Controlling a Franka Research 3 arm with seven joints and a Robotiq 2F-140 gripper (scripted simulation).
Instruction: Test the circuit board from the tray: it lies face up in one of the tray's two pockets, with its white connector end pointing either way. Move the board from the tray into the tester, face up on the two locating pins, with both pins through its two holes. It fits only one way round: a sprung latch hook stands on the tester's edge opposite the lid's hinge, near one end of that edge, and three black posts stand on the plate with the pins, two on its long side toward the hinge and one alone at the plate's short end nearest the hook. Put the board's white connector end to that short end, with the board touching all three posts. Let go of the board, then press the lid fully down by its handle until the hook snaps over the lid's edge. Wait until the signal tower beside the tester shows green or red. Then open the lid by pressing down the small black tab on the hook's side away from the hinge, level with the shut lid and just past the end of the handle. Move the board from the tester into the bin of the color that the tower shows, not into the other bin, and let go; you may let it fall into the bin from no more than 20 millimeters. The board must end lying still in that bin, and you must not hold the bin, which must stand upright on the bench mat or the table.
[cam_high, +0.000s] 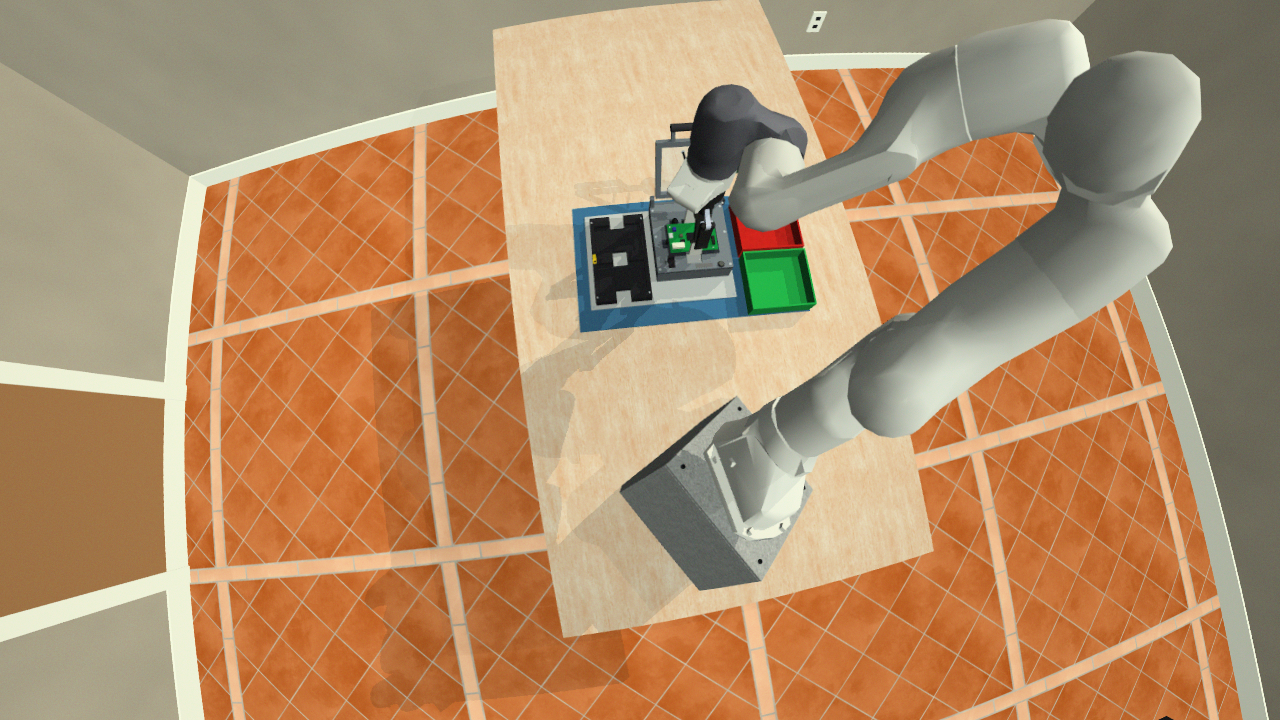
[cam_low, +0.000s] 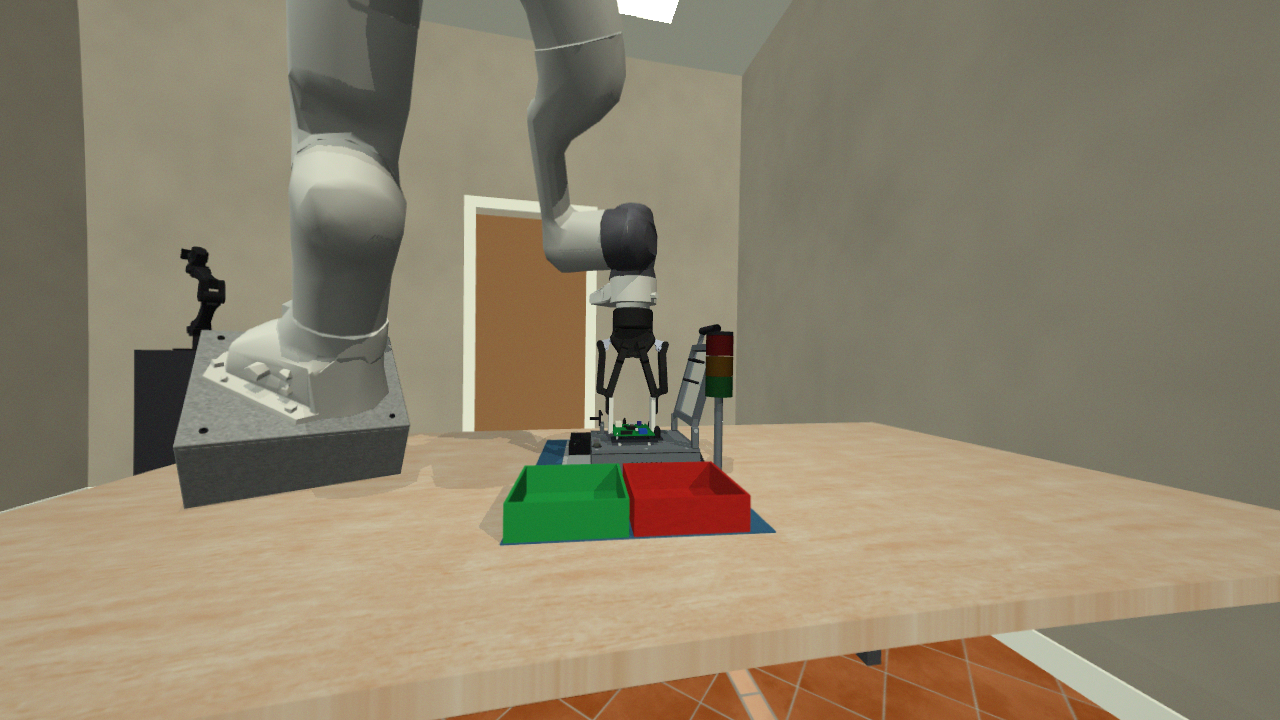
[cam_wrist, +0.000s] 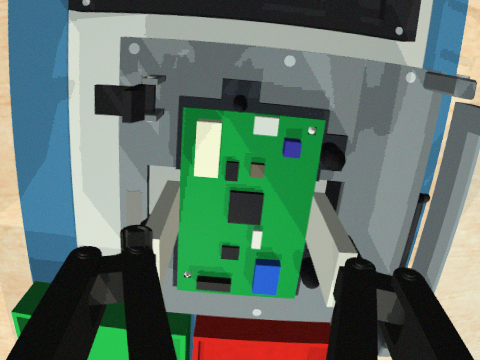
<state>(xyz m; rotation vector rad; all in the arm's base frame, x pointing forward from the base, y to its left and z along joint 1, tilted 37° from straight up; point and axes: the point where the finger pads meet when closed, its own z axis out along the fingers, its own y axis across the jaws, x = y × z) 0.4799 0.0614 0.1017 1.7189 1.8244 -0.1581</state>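
Right now my hand is 2 cm above the green circuit board. Also, from my hand: latch hook 6 cm behind, 6 cm to the left, 1 cm below; then tester plate 1 cm ahead, 1 cm to the left, 3 cm below; then tester lid 12 cm ahead, 1 cm to the right, 8 cm above.
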